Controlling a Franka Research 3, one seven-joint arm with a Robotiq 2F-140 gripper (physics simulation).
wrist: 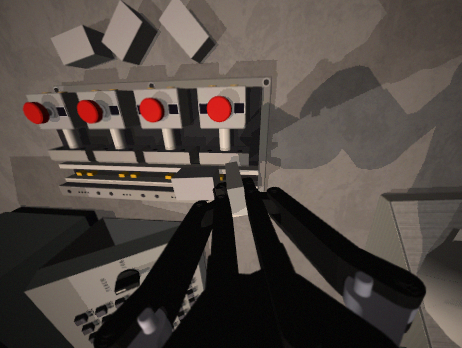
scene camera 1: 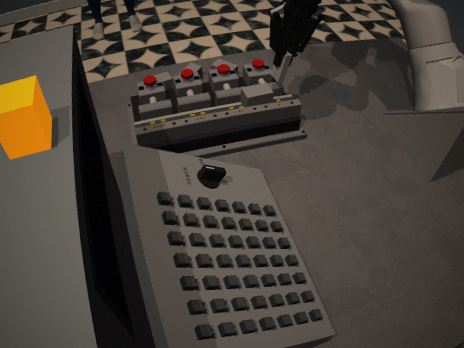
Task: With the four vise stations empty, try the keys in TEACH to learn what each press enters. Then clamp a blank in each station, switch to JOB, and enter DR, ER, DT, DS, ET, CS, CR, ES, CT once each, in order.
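Observation:
The vise fixture (scene camera 1: 221, 127) (wrist: 118, 190) holds four stations, each with a red button (scene camera 1: 257, 63) (wrist: 218, 108) on top. A grey blank (scene camera 1: 256, 93) (wrist: 194, 188) sits in the rightmost station; the other three stations look empty. Three loose grey blanks (wrist: 77, 46) (wrist: 126, 32) (wrist: 184, 27) lie on the table behind the fixture. My gripper (scene camera 1: 279, 60) (wrist: 232, 173) is shut, with a thin grey bar sticking out from between the fingers. It hovers just right of the rightmost station. The keypad panel (scene camera 1: 170, 179) carries rows of dark keys (scene camera 1: 235, 241) and a black mode knob (scene camera 1: 211, 175) (wrist: 126, 279) beside the TEACH label.
An orange cube (scene camera 1: 24, 116) stands on the grey cabinet at the left. The robot's base (scene camera 1: 431, 56) and a grey sloped box (scene camera 1: 442, 138) (wrist: 422, 224) stand at the right. A checkered floor lies beyond the table's far edge.

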